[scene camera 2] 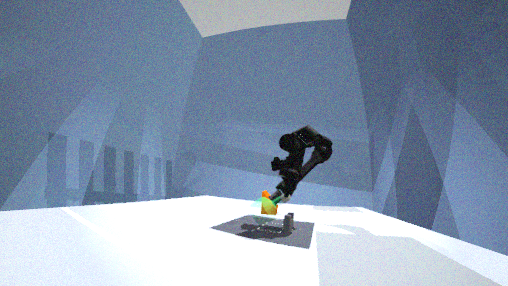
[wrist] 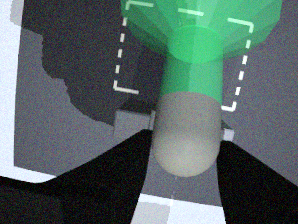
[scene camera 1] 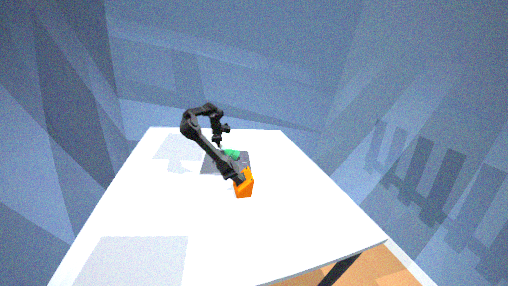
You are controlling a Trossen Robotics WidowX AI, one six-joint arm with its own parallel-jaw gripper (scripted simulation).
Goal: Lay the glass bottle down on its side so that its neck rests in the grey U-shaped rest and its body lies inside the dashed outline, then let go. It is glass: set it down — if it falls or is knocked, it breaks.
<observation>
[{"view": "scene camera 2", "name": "my gripper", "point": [286, 196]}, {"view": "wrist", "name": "my gripper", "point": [184, 144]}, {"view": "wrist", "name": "glass bottle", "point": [186, 130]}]
</observation>
